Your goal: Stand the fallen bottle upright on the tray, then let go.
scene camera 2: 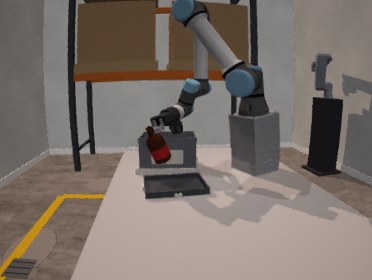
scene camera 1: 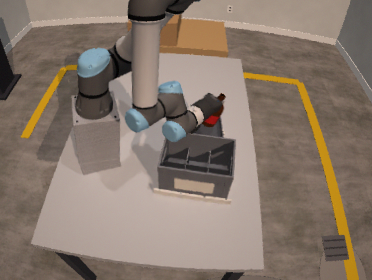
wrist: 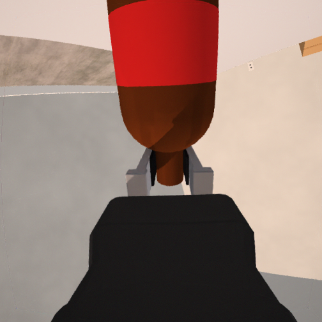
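Where they show: gripper, fingertip midpoint: (scene camera 2: 151, 132) (scene camera 1: 220, 99); arm's base at its link origin: (scene camera 2: 253, 113) (scene camera 1: 94, 106).
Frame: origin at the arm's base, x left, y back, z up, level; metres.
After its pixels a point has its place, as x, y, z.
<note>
The brown bottle with a red label (scene camera 1: 212, 119) {0.075, -0.471, -0.129} (scene camera 2: 159, 151) {0.150, -0.471, -0.129} (wrist: 165, 45) hangs in the air, tilted, its neck up and leaning to the left in the scene camera 2 view. My gripper (scene camera 2: 154, 128) {0.122, -0.500, -0.056} (wrist: 169, 158) is shut on the bottle's neck; in the scene camera 1 view the fingers are hidden by the wrist. The dark, shallow tray (scene camera 1: 214, 130) {0.160, -0.503, -0.283} (scene camera 2: 175, 185) {0.137, -0.407, -0.283} lies flat on the table. In the scene camera 2 view the bottle's base shows above the tray's back left part, with a gap between them. The arm and the crate hide part of the tray in the scene camera 1 view.
A grey crate with dividers (scene camera 1: 167, 176) {-0.194, -0.293, -0.166} (scene camera 2: 189, 151) {-0.011, -0.318, -0.177} stands right beside the tray, its walls much higher than the tray's rim. The robot's pedestal (scene camera 1: 97, 147) {-0.092, -0.009, -0.134} (scene camera 2: 255, 145) {0.108, -0.037, -0.135} stands on the table (scene camera 1: 140, 225) {-0.346, -0.192, -0.289} (scene camera 2: 200, 240) {0.544, -0.397, -0.288}. A tall shelf rack (scene camera 2: 73, 100) stands behind.
</note>
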